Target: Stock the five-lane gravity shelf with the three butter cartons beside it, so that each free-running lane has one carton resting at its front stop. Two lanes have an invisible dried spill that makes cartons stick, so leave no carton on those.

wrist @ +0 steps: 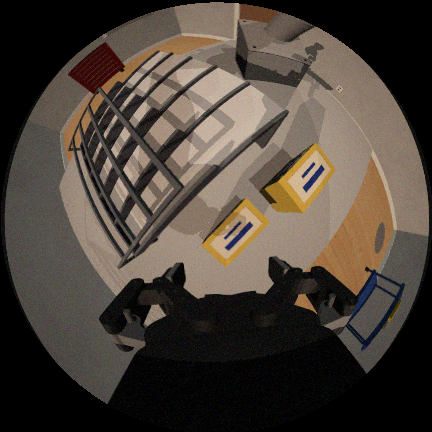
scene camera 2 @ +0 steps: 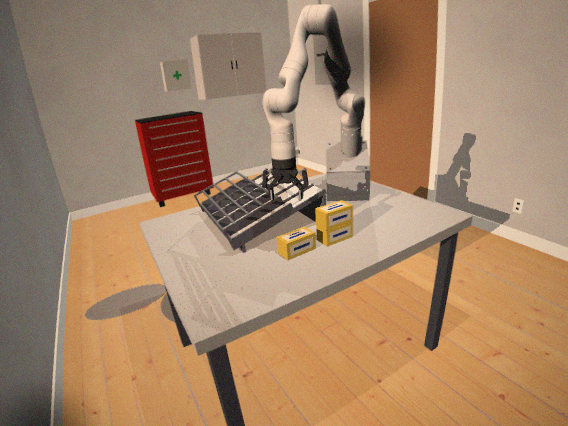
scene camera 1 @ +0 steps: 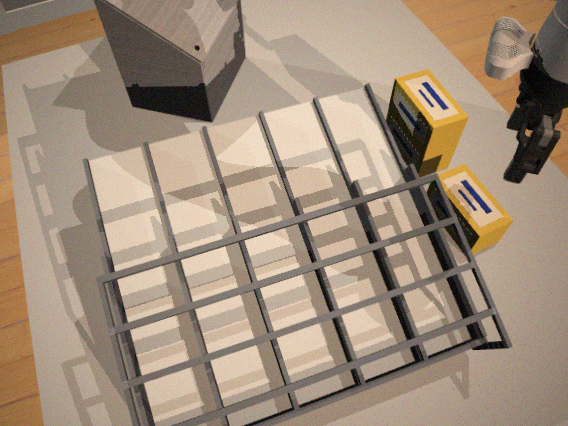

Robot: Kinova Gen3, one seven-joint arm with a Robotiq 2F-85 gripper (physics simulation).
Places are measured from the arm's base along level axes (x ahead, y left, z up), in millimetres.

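Pixels of known places: gripper, fingertip midpoint: (wrist: 226, 269) (scene camera 2: 286, 199) (scene camera 1: 512, 153); arm's base at its link origin: (scene camera 2: 350, 150).
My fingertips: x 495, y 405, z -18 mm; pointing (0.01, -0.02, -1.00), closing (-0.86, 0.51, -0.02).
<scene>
For each thing: its top centre in the pictures, then the offset to it from my fingertips. Level surfaces: height alone.
- single yellow butter carton at its top centre: (scene camera 1: 472, 198) (wrist: 235, 233) (scene camera 2: 295, 234) dx -24, dy +0, dz -134 mm
- upper carton at its top centre: (scene camera 1: 430, 96) (wrist: 311, 173) (scene camera 2: 334, 206) dx -186, dy -17, dz -70 mm
- lower carton at its top centre: (scene camera 1: 422, 124) (scene camera 2: 334, 222) dx -187, dy -16, dz -134 mm
- table at its surface level: dz -199 mm
The five-lane shelf (scene camera 1: 270, 227) (scene camera 2: 265, 223) (wrist: 199, 186) slopes down under a grey bar grid; no carton shows in its lanes. A single yellow butter carton (scene camera 1: 480, 205) (scene camera 2: 296, 243) (wrist: 235, 234) lies on the table beside the shelf. Next to it, an upper carton (scene camera 1: 430, 100) (scene camera 2: 335, 215) (wrist: 305, 177) rests on a lower carton (scene camera 2: 338, 233). My gripper (scene camera 1: 522, 169) (scene camera 2: 288, 194) (wrist: 226, 269) is open and empty, pointing down above the cartons' level. In the wrist view the single carton appears just beyond the fingertips, with the stack further right.
The grey robot pedestal (scene camera 1: 165, 65) (scene camera 2: 348, 185) (wrist: 270, 67) stands behind the shelf's raised end. The shelf's bar grid and side wall rise close beside the cartons. A red drawer cabinet (scene camera 2: 175, 157) (wrist: 97, 67) stands on the floor beyond the table (scene camera 2: 250, 295).
</scene>
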